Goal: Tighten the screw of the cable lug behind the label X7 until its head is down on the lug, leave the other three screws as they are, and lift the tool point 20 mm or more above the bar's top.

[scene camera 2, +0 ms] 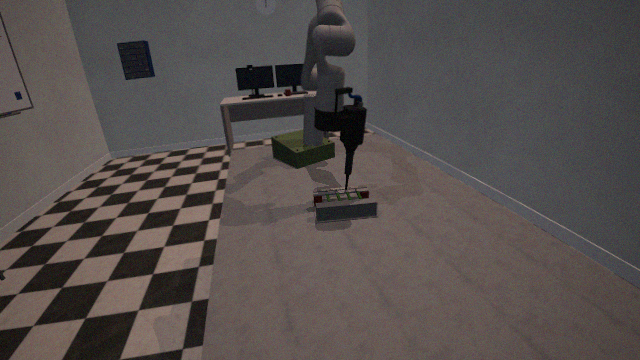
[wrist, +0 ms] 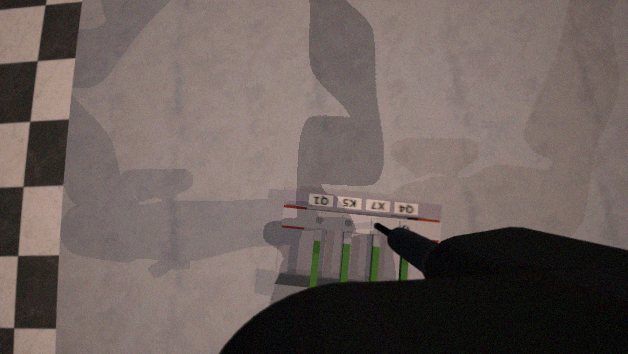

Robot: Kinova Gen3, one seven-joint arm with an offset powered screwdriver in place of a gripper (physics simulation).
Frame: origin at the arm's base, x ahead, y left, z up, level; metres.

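Seen in the pictures: end effector, tool point: (scene camera 2: 345, 190) (wrist: 376, 225); arm's base, origin of the base link: (scene camera 2: 313, 142).
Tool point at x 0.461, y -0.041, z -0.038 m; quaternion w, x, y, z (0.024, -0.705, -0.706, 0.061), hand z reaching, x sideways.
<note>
Pixels of each thing's middle, then the offset from my tool point to it. "*": a spot on its surface instead. Level surfaces: height alone.
- bar, surface spot: (wrist: 426, 228) * 0.011 m ahead, 0.056 m left, 0.001 m down
- label X7, body centre: (wrist: 377, 205) 0.022 m back, 0.005 m left, 0.001 m down
- label Q1, body centre: (wrist: 321, 200) 0.036 m back, 0.057 m right, 0.001 m down
- label K5, body centre: (wrist: 349, 202) 0.029 m back, 0.026 m right, 0.001 m down
- label Q4, body centre: (wrist: 406, 208) 0.015 m back, 0.036 m left, 0.001 m down
- grey housing, body centre: (wrist: 356, 254) (scene camera 2: 343, 201) 0.031 m ahead, 0.023 m right, 0.018 m down
- worktop, its level: 0.043 m down
My gripper, a black powered screwdriver (scene camera 2: 346, 189) (wrist: 376, 226), points down with its thin bit at the bar (wrist: 426, 228) behind the label X7 (wrist: 378, 205). The bit tip covers the X7 screw in the wrist view, so its head height and any contact cannot be told. Screws show behind the label Q1 (wrist: 320, 200) and the label K5 (wrist: 349, 203). A screw partly shows behind the label Q4 (wrist: 406, 208), beside the tool. Green cables (wrist: 374, 262) run from the lugs. The tool has no visible fingers, so open or shut cannot be told.
The grey housing (scene camera 2: 346, 210) stands on the worktop (scene camera 2: 400, 280). The green robot base (scene camera 2: 300, 152) is behind it. A desk (scene camera 2: 265, 112) with two monitors (scene camera 2: 255, 78) (scene camera 2: 289, 76) stands at the back, and a wall (scene camera 2: 500, 100) runs along the right.
</note>
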